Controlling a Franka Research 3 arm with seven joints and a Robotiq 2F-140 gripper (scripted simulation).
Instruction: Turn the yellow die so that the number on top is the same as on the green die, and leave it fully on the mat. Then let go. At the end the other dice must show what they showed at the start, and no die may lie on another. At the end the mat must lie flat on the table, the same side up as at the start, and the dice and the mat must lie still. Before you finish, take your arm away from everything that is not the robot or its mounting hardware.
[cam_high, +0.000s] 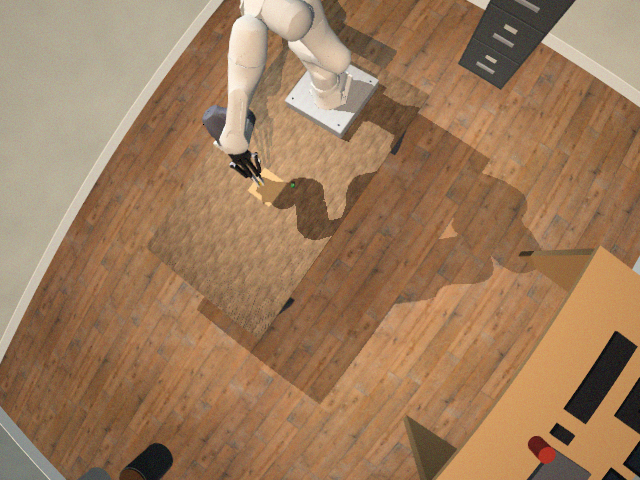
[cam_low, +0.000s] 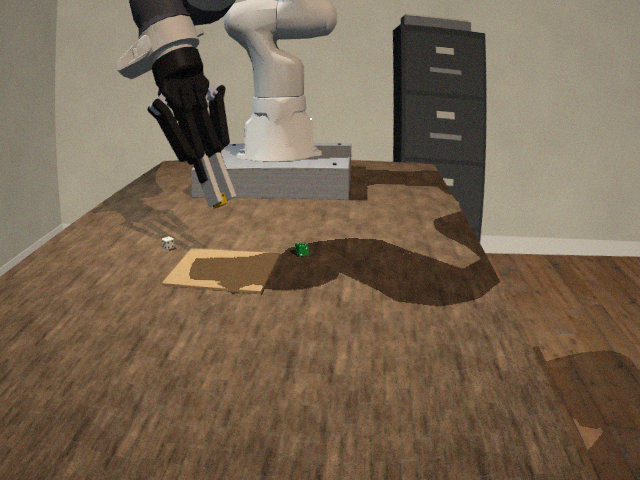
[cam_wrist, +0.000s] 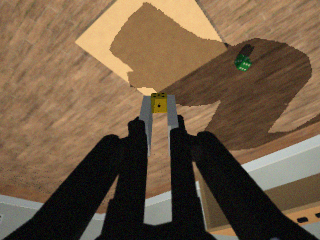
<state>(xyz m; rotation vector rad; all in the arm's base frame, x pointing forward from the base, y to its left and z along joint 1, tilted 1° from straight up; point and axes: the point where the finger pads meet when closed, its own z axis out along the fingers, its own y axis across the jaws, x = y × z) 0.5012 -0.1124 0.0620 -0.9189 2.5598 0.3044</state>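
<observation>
Right now the tan mat is 1 cm to the left of my hand and 13 cm below it. Round my hand: white die (10 cm behind, 9 cm to the right, 12 cm below); yellow die (1 cm to the left, 3 cm below); green die (5 cm behind, 12 cm to the left, 12 cm below).
</observation>
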